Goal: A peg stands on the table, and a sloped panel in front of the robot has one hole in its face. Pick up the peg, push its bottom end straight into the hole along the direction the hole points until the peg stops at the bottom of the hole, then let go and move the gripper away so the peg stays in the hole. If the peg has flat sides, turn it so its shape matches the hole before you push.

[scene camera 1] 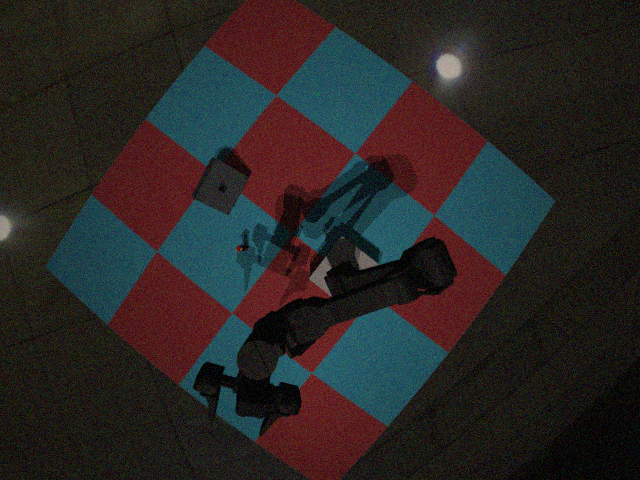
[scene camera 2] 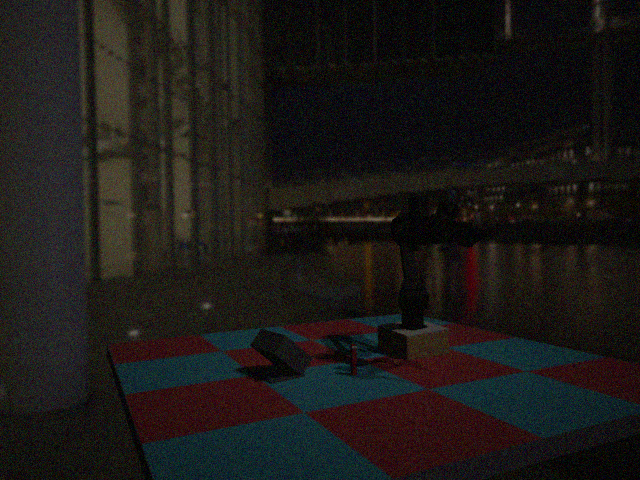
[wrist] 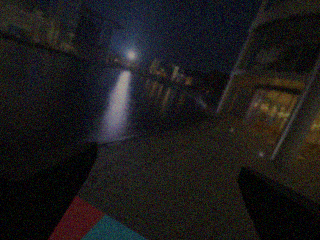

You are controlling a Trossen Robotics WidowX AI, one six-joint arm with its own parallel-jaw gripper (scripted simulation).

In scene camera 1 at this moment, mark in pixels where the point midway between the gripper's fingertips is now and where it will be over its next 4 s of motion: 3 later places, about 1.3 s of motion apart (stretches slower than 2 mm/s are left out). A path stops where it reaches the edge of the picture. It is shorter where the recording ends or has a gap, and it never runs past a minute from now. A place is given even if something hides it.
My gripper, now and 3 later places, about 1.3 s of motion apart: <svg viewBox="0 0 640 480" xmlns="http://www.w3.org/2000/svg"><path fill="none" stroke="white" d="M235 429L194 319L235 249L241 248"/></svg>
